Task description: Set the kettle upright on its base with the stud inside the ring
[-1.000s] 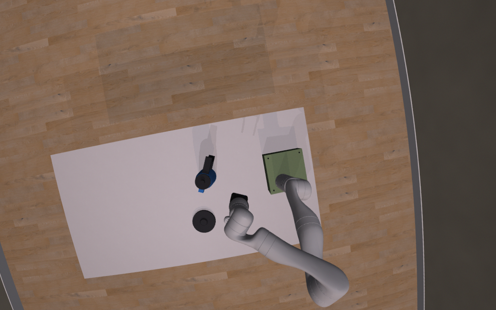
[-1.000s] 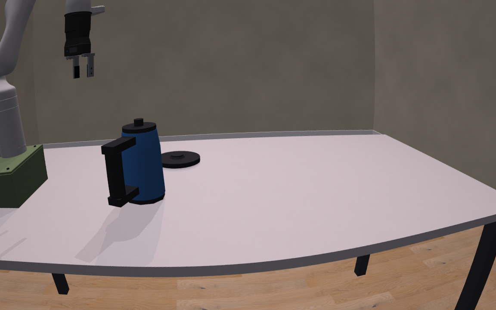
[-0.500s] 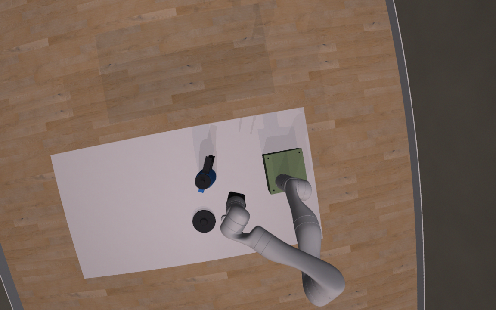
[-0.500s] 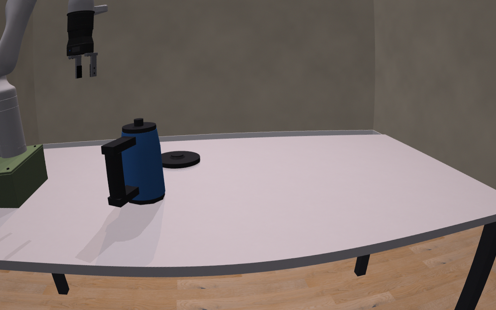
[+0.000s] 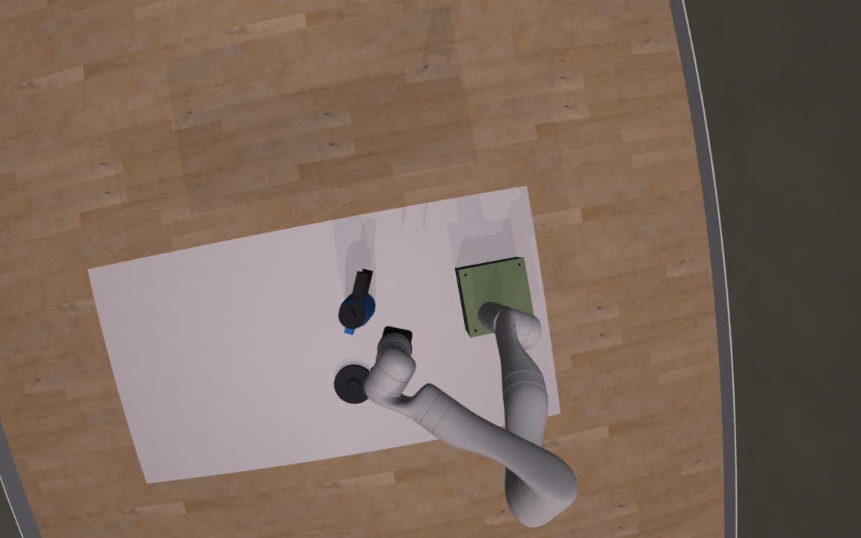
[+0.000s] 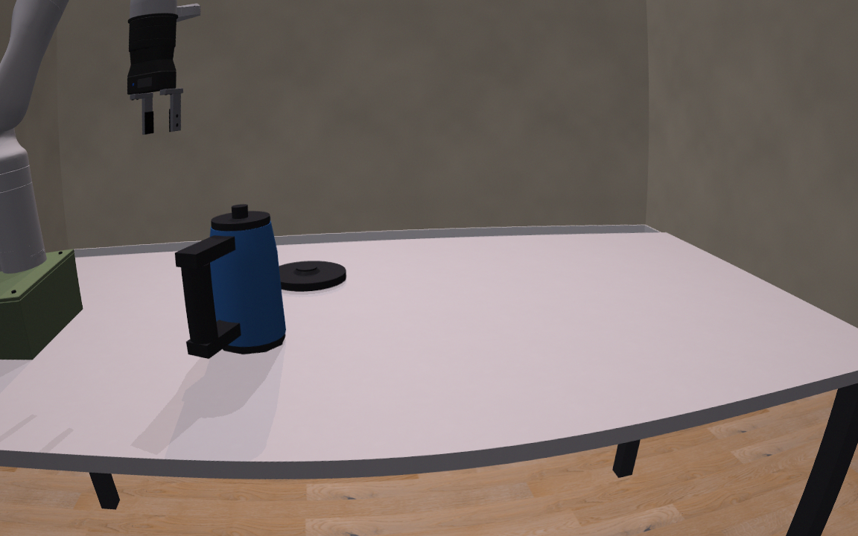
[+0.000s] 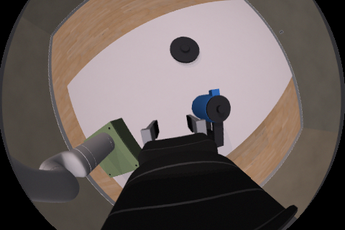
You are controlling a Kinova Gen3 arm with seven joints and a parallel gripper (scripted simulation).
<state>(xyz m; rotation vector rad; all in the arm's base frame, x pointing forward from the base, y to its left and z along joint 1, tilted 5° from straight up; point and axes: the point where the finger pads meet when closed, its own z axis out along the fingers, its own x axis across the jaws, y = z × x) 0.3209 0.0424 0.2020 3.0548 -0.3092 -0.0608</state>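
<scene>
The blue kettle is 140 mm ahead of my hand, 70 mm to the right of it and 230 mm below it. Round my hand: round black base 170 mm ahead, 260 mm to the left, 310 mm below.
</scene>
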